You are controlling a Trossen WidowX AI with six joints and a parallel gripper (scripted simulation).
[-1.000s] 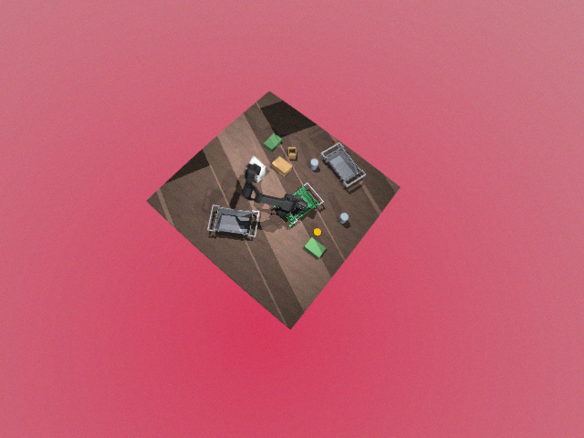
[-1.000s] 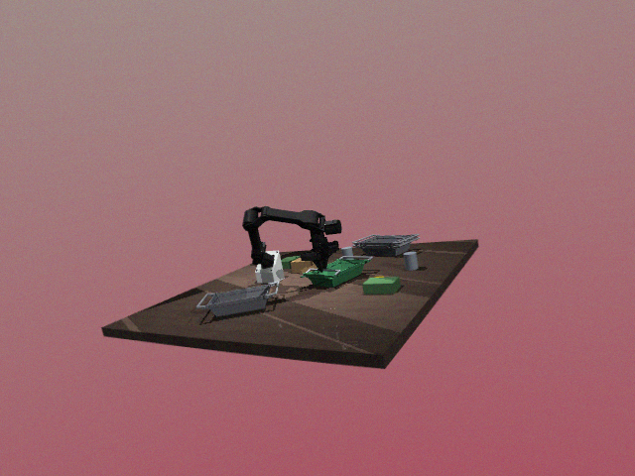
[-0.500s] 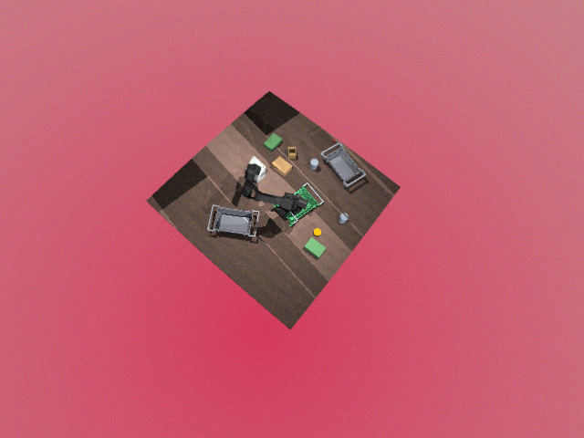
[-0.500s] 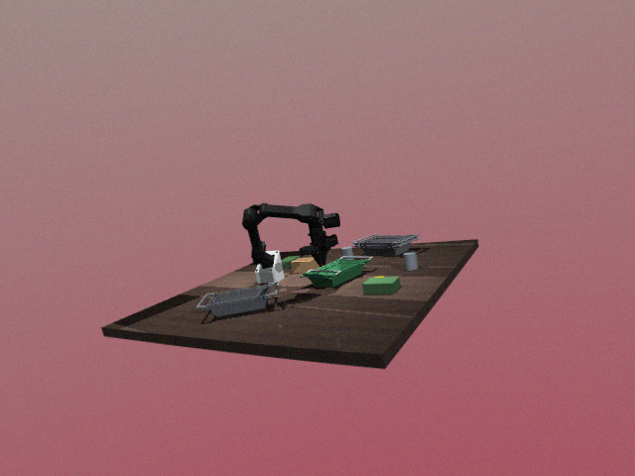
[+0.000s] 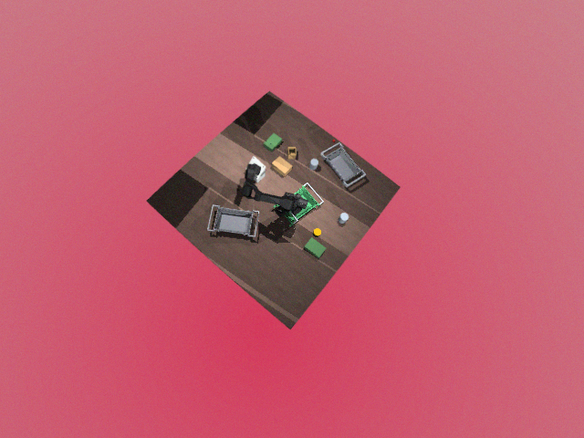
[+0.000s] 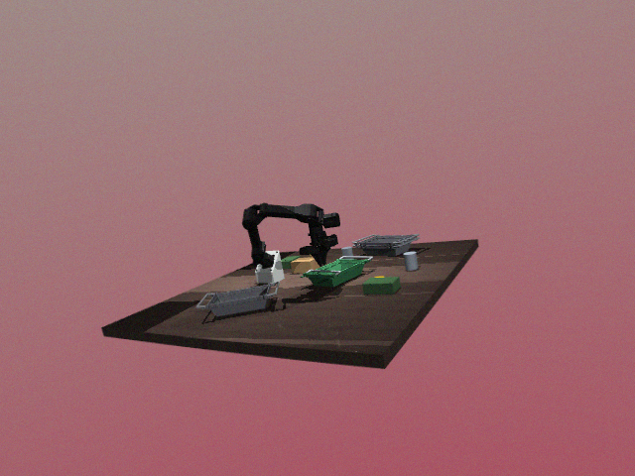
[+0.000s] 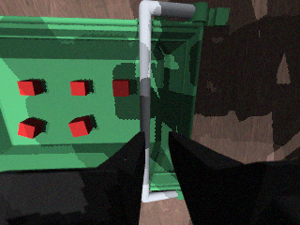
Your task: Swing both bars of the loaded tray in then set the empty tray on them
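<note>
My gripper tip is now 25 cm past the grey tray, 27 cm to the left of it and 4 cm above it. Round my gripper tip: brown crate 25 cm behind, 40 cm to the left, 7 cm below; yellow disc 24 cm ahead, 1 cm to the left, 8 cm below.
</note>
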